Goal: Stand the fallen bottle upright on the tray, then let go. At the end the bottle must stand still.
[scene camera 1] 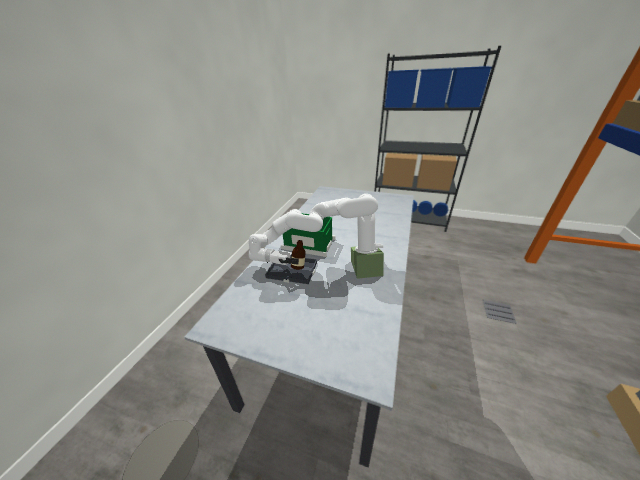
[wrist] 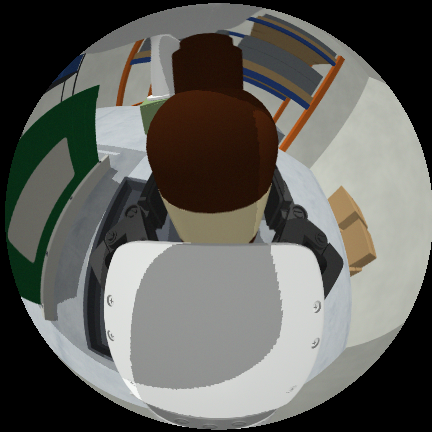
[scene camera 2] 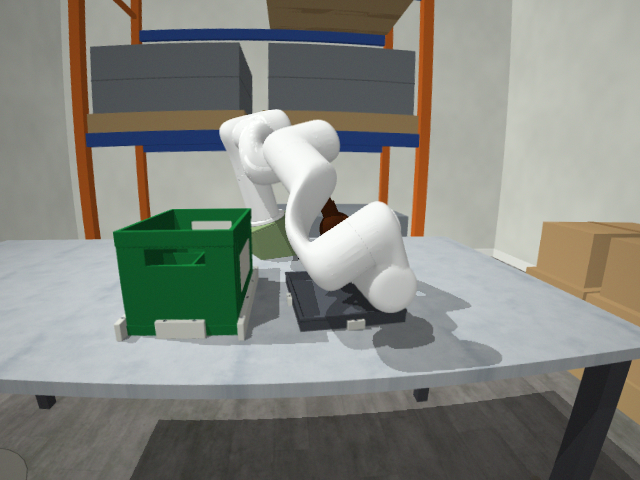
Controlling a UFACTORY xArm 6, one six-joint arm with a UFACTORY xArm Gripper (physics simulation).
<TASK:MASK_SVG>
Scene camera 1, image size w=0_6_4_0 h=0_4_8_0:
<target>green crate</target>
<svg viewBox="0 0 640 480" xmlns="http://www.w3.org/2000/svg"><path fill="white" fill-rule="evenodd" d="M332 217L325 217L323 219L323 226L318 232L291 228L283 233L284 245L296 247L298 240L302 240L304 249L326 252L330 240L332 241Z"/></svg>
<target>dark tray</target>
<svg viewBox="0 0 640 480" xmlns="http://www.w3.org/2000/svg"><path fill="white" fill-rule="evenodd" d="M317 259L305 258L304 268L301 270L293 269L291 264L272 263L265 277L267 279L282 281L288 279L289 282L309 284L312 272L317 264Z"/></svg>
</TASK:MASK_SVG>
